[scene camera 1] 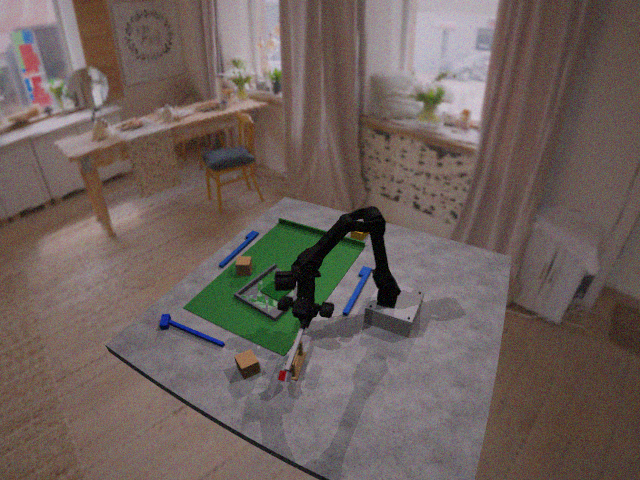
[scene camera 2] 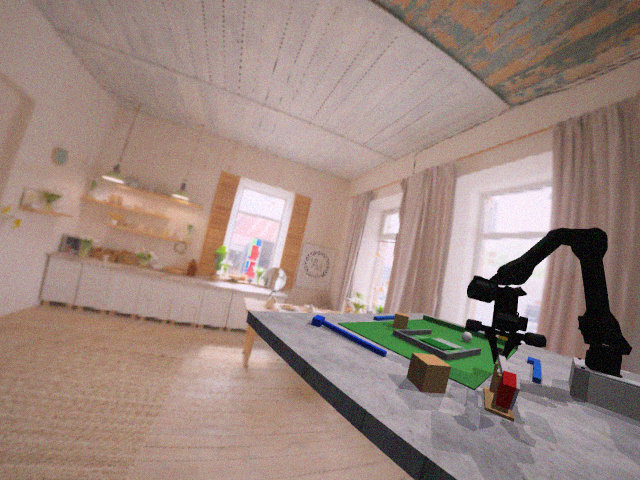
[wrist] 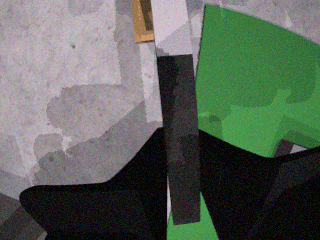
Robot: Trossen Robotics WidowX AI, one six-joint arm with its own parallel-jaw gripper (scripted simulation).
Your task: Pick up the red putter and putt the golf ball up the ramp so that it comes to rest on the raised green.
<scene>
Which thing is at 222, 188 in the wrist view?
My gripper.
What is my gripper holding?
A red putter.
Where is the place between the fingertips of my gripper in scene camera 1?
At 305, 327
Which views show my gripper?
Scene camera 1, scene camera 2 and the wrist view: all of them.
</scene>
